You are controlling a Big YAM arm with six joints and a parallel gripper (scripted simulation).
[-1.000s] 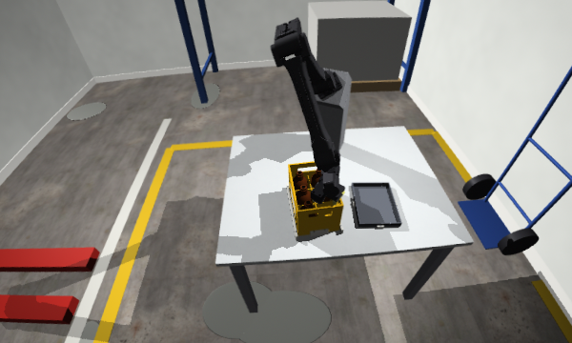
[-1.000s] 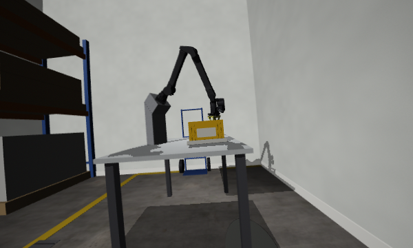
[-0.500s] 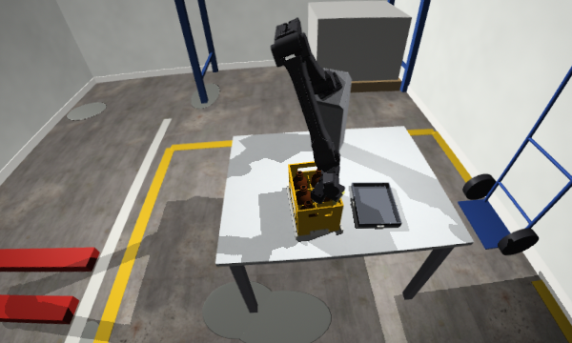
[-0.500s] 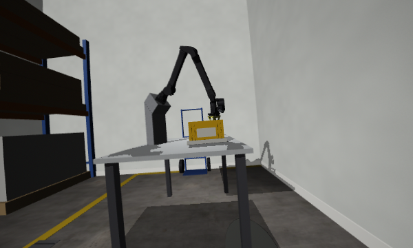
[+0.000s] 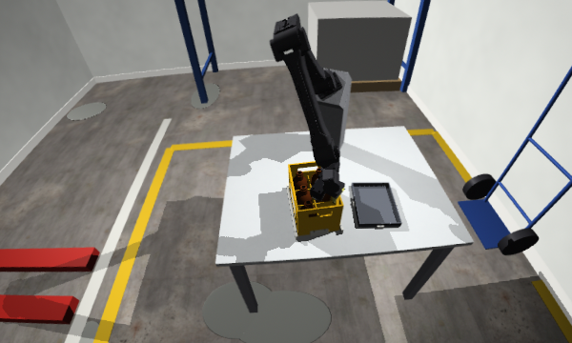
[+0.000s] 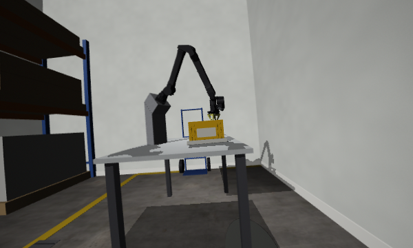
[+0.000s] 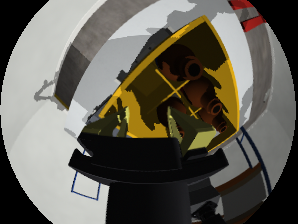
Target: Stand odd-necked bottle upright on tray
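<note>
My gripper is now 90 mm past the crate, 80 mm above it and 10 mm to the left of it. Also, from my hand: dark tray 260 mm to the left, 160 mm below, 30 mm ahead; then brown bottle 160 mm behind, 80 mm below, 60 mm to the left.
</note>
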